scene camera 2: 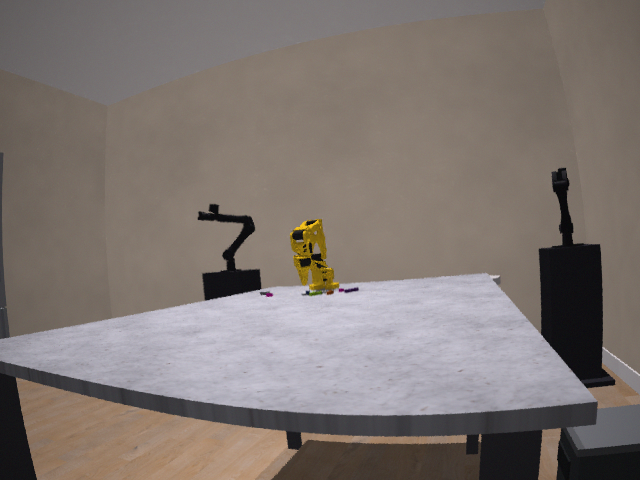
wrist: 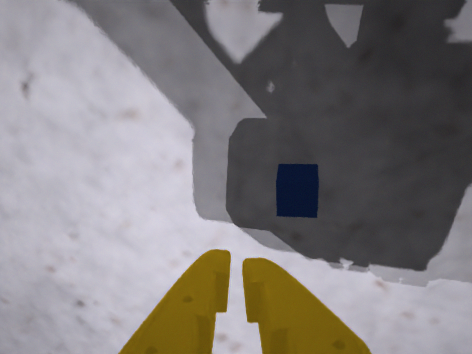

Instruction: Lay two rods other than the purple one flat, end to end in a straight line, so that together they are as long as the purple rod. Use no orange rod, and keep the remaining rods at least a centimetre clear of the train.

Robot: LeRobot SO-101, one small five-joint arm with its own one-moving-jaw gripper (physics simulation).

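Frame: origin at the arm's base, x right, y ahead, z up, level; millimetres.
Seen in the pictures: hand, its tool point: [scene camera 2: 304, 284] [wrist: 229, 273]; arm's base, origin of its link: [scene camera 2: 322, 289].
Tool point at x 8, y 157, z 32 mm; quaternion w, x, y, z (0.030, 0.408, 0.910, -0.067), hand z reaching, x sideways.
Offsets run from my tool point to a thing's top centre. Level surfaces: height alone.
My gripper [scene camera 2: 303, 283] [wrist: 236, 256] is shut and empty, its two yellow tips side by side with a thin slit between them. A short dark blue rod {dx -12, dy +6, dz -22 mm} [wrist: 297, 191] lies on the table beyond the tips and a little to the right, apart from the jaws, in the arm's shadow. In the scene view the purple rod {dx -157, dy -2, dz -22 mm} [scene camera 2: 351, 289] lies right of the arm's base, with a small magenta piece {dx -116, dy -27, dz -22 mm} [scene camera 2: 341, 290] at its left. A green rod {dx -54, dy +48, dz -22 mm} [scene camera 2: 314, 293] and an orange rod {dx -100, dy +41, dz -22 mm} [scene camera 2: 329, 292] lie in front of the base. Their exact spacing is too small to tell.
A dark grey piece {dx +158, dy -25, dz -22 mm} [scene camera 2: 264, 292] and a magenta piece {dx +109, dy +43, dz -22 mm} [scene camera 2: 269, 295] lie farther left on the pale table {dz -33 mm} [scene camera 2: 310, 351]. The yellow arm [scene camera 2: 323, 276] stands near the far edge. Two black arms stand on pedestals [scene camera 2: 231, 284] [scene camera 2: 571, 310] beyond the table.
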